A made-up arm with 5 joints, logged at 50 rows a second.
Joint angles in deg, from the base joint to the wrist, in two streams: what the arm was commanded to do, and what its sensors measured. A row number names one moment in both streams.
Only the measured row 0 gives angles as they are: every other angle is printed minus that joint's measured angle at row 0.
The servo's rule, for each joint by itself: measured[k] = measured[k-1] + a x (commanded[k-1-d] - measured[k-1]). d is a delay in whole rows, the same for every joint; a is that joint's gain. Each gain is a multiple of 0.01, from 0.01 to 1. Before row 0 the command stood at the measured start. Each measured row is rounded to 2 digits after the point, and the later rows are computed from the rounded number. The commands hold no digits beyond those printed.
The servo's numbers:
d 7
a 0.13 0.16 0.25 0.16 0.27
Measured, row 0: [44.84, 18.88, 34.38, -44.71, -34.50]
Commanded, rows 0 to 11: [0.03, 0.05, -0.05, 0.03, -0.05]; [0.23, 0.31, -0.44, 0.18, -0.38]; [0.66, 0.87, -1.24, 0.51, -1.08]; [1.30, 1.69, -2.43, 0.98, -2.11]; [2.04, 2.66, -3.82, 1.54, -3.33]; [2.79, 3.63, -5.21, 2.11, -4.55]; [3.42, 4.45, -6.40, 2.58, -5.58]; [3.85, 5.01, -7.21, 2.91, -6.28]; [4.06, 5.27, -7.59, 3.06, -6.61]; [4.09, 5.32, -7.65, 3.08, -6.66]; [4.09, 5.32, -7.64, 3.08, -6.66]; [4.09, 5.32, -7.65, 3.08, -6.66]
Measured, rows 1 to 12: [0.00, 0.00, 0.00, 0.00, 0.00]; [0.00, 0.00, 0.00, 0.00, 0.00]; [0.00, 0.00, 0.00, 0.00, 0.00]; [0.00, 0.00, 0.00, 0.00, 0.00]; [0.00, 0.00, 0.00, 0.00, 0.00]; [0.00, 0.00, 0.00, 0.00, 0.00]; [0.00, 0.00, 0.00, 0.00, 0.00]; [0.00, 0.01, -0.01, 0.00, -0.01]; [0.03, 0.06, -0.12, 0.03, -0.11]; [0.11, 0.19, -0.40, 0.11, -0.37]; [0.26, 0.43, -0.91, 0.25, -0.84]; [0.49, 0.79, -1.64, 0.46, -1.51]
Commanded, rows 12 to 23: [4.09, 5.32, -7.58, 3.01, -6.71]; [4.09, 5.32, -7.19, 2.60, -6.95]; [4.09, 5.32, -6.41, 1.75, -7.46]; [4.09, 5.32, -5.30, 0.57, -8.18]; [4.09, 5.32, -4.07, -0.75, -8.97]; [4.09, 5.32, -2.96, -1.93, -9.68]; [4.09, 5.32, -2.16, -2.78, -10.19]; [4.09, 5.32, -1.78, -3.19, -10.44]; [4.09, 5.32, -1.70, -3.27, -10.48]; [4.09, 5.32, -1.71, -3.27, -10.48]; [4.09, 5.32, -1.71, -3.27, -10.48]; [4.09, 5.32, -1.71, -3.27, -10.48]
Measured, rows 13 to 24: [0.79, 1.24, -2.53, 0.72, -2.33]; [1.13, 1.75, -3.50, 1.02, -3.21]; [1.48, 2.27, -4.43, 1.32, -4.04]; [1.82, 2.75, -5.22, 1.60, -4.73]; [2.12, 3.16, -5.83, 1.84, -5.25]; [2.38, 3.51, -6.28, 2.04, -5.63]; [2.60, 3.80, -6.62, 2.21, -5.91]; [2.79, 4.04, -6.86, 2.34, -6.13]; [2.96, 4.24, -6.94, 2.38, -6.35]; [3.11, 4.41, -6.81, 2.28, -6.65]; [3.24, 4.56, -6.43, 2.01, -7.06]; [3.35, 4.68, -5.84, 1.57, -7.58]
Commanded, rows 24 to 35: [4.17, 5.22, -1.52, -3.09, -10.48]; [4.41, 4.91, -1.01, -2.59, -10.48]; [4.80, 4.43, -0.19, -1.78, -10.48]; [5.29, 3.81, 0.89, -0.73, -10.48]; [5.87, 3.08, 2.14, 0.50, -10.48]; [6.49, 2.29, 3.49, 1.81, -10.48]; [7.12, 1.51, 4.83, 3.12, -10.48]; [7.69, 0.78, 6.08, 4.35, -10.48]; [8.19, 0.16, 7.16, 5.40, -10.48]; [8.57, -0.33, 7.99, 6.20, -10.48]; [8.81, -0.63, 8.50, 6.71, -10.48]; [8.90, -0.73, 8.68, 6.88, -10.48]
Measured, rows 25 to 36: [3.45, 4.78, -5.12, 1.01, -8.15]; [3.53, 4.87, -4.38, 0.40, -8.70]; [3.60, 4.94, -3.73, -0.17, -9.17]; [3.66, 5.00, -3.22, -0.67, -9.52]; [3.72, 5.05, -2.84, -1.09, -9.78]; [3.77, 5.09, -2.56, -1.44, -9.97]; [3.81, 5.13, -2.35, -1.73, -10.11]; [3.86, 5.14, -2.14, -1.95, -10.21]; [3.93, 5.10, -1.86, -2.05, -10.28]; [4.04, 4.99, -1.44, -2.01, -10.33]; [4.20, 4.80, -0.86, -1.81, -10.37]; [4.42, 4.52, -0.11, -1.44, -10.40]
